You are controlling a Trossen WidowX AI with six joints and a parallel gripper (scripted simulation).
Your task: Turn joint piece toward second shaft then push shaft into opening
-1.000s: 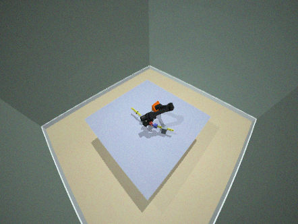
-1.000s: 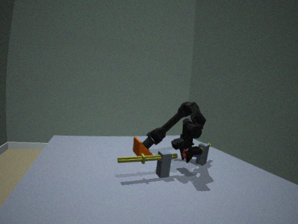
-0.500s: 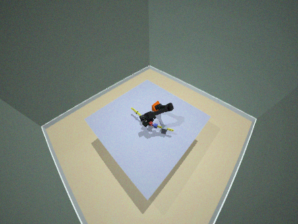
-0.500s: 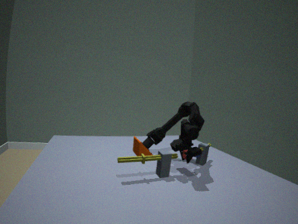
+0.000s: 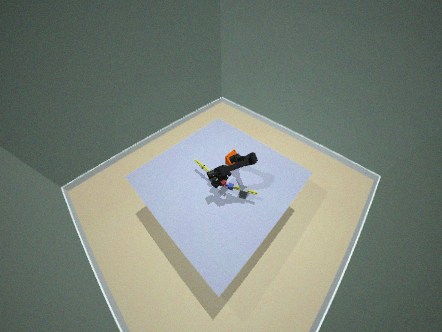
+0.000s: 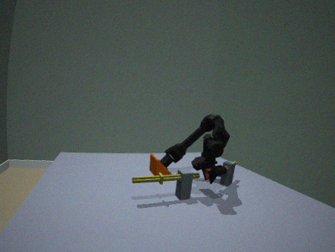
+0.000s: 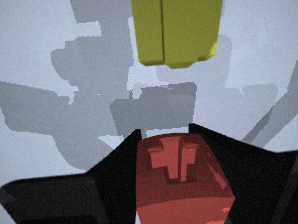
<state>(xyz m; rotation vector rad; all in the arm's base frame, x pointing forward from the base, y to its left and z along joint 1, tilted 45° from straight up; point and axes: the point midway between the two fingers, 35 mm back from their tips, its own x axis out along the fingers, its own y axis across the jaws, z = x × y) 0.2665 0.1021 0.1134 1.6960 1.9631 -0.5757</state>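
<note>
Now: the red square joint piece 1 cm to the left of my gripper tip and 4 cm above it.
</note>
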